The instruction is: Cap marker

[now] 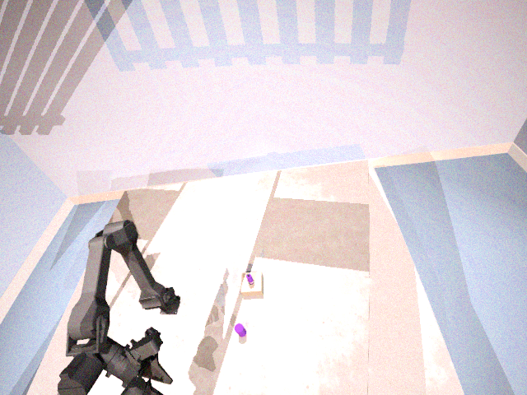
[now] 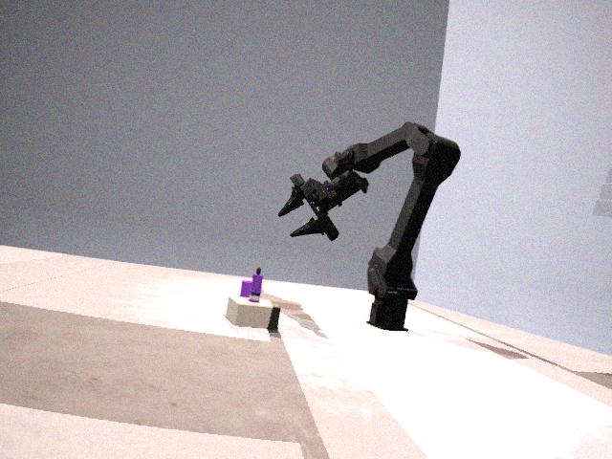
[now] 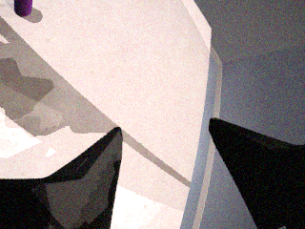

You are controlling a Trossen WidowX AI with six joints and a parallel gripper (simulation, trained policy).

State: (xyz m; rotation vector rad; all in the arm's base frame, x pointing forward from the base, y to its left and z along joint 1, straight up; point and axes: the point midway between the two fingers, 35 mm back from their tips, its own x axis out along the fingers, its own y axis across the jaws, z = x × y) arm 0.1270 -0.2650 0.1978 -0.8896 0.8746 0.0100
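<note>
Right now my gripper tip is 120 mm short of the purple cap, 180 mm to the right of it and 150 mm above it. Also, from my gripper tip: tan holder block: 150 mm ahead, 330 mm to the left, 160 mm below.
</note>
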